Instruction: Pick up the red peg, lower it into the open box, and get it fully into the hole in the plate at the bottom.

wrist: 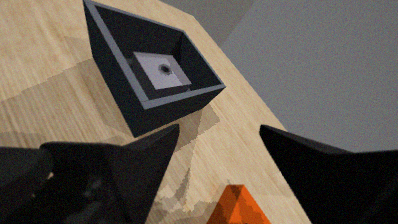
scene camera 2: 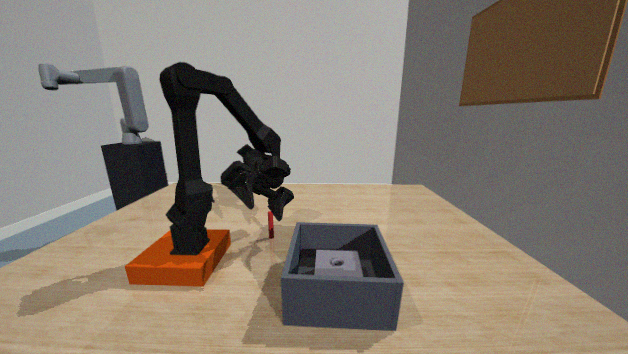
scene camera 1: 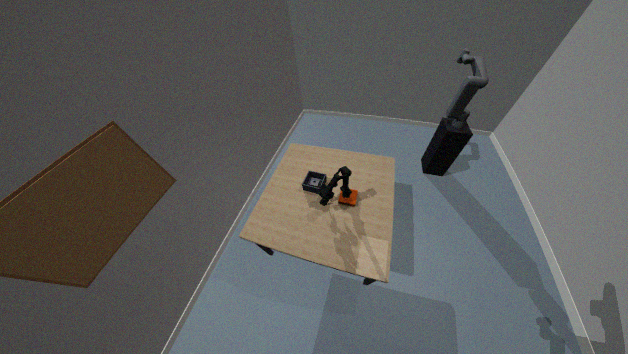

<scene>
In view: my gripper (scene camera 2: 266,214), a grey box (scene camera 2: 372,302) and a grey plate (scene camera 2: 328,262).
The grey plate shows as well in the wrist view (wrist: 159,75). My gripper also shows in the wrist view (wrist: 218,128).
</scene>
